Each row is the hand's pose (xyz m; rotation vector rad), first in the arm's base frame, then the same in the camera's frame.
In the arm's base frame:
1: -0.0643 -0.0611 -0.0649 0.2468 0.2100 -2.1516
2: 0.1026 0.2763 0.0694 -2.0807 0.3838 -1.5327
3: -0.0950 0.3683 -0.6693 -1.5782 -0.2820 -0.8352
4: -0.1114 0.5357 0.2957 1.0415 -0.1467 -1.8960
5: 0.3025 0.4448 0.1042 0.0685 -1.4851 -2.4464
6: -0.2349 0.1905 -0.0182 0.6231 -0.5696 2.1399
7: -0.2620 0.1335 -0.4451 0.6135 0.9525 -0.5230
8: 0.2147 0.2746 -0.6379 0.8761 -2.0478 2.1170
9: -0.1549 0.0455 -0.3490 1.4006 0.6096 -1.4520
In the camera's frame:
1: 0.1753 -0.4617 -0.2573 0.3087 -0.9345 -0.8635
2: 0.0030 -0.1929 -0.4978 -1.4601 -1.6687 -1.7434
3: 0.5577 -0.5606 -0.8855 -1.5146 -2.0893 -0.4456
4: -0.3540 -0.2723 -0.6726 0.8411 -0.7334 -0.3198
5: -0.0151 0.0414 -0.6176 1.2955 -2.0073 -0.7906
6: -0.0060 -0.5518 -0.4889 0.6050 -0.5184 -2.8858
7: 0.3801 -0.7076 -0.6024 -0.5312 0.0973 0.2181
8: 0.6655 -0.2835 -0.7541 -0.6087 0.1341 -2.2287
9: 0.3604 -0.6007 -0.4734 0.5898 0.0099 -0.1962

